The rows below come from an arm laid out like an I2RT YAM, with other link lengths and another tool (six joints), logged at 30 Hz.
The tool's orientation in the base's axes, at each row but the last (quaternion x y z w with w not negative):
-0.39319, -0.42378, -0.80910, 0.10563
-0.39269, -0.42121, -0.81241, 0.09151
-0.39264, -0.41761, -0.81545, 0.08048
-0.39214, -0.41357, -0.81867, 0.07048
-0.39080, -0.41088, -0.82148, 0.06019
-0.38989, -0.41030, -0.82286, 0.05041
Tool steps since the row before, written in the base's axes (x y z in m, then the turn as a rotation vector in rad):
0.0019, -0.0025, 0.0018, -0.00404, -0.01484, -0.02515
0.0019, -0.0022, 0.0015, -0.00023, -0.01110, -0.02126
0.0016, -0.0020, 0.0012, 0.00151, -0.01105, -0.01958
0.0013, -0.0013, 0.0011, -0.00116, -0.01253, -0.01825
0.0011, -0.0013, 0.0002, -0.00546, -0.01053, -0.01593
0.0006, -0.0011, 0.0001, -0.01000, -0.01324, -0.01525
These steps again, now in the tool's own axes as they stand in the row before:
-0.0004, 0.0036, -0.0003, -0.01796, -0.00802, -0.02196
-0.0006, 0.0032, -0.0001, -0.01707, -0.00616, -0.01568
-0.0006, 0.0028, -0.0002, -0.01705, -0.00435, -0.01407
-0.0004, 0.0021, 0.0002, -0.01461, -0.00374, -0.01625
-0.0009, 0.0014, -0.0002, -0.00960, -0.00540, -0.01652
-0.0006, 0.0010, -0.0004, -0.00664, -0.00501, -0.02094

